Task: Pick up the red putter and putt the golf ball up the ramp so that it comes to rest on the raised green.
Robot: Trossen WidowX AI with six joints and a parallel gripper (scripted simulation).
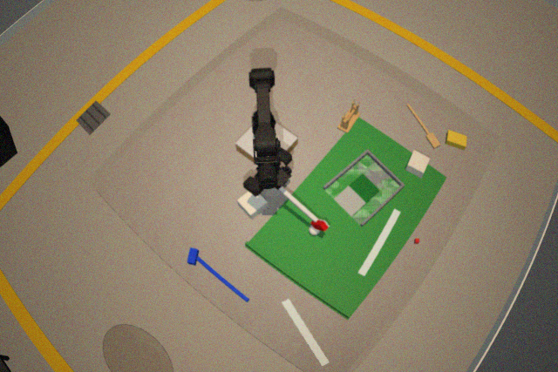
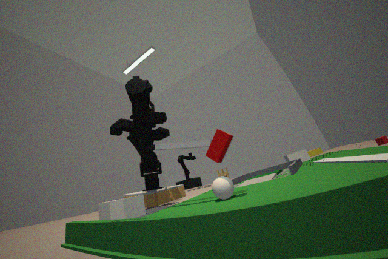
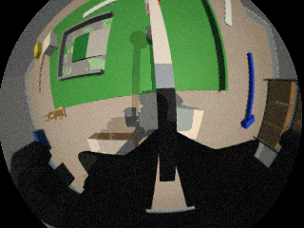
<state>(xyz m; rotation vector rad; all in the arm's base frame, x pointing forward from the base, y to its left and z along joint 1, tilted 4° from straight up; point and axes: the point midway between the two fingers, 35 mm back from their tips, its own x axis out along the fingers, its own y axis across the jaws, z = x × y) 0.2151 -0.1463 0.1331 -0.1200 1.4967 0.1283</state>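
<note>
Now: gripper tip 12 cm short of the red putter and 2 cm to the right of it. Round my gripper tip: blue putter (11 cm ahead, 36 cm to the right, 12 cm below); then green mat (25 cm ahead, 21 cm to the left, 14 cm below); then white golf ball (21 cm ahead, 3 cm to the left, 11 cm below).
</note>
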